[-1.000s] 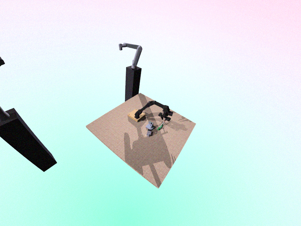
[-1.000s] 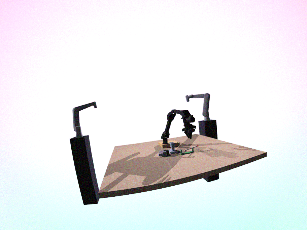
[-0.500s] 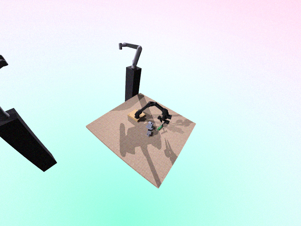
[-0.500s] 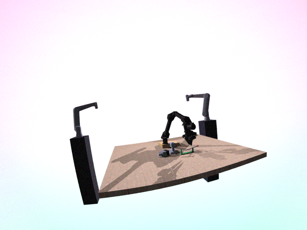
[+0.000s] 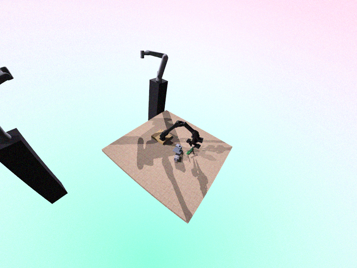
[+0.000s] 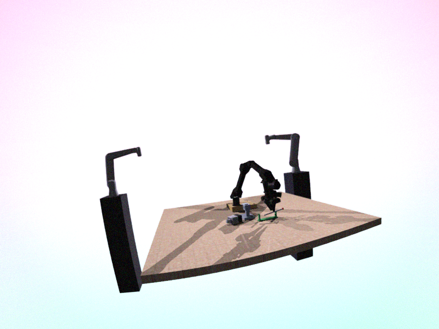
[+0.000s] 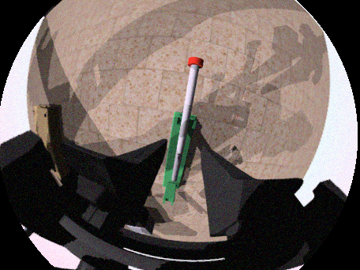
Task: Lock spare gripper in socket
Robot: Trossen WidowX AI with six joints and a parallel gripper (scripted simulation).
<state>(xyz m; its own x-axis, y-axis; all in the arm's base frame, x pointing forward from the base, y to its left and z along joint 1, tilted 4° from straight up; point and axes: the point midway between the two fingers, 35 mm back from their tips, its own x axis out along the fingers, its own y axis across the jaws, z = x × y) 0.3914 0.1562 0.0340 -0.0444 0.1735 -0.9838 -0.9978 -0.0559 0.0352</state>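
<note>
My gripper tip is now 4 cm to the left of the green cradle and 3 cm above it. Also, from my gripper tip: spare gripper 27 cm to the right, 6 cm behind, 3 cm below; mount 15 cm to the right, 12 cm behind.
</note>
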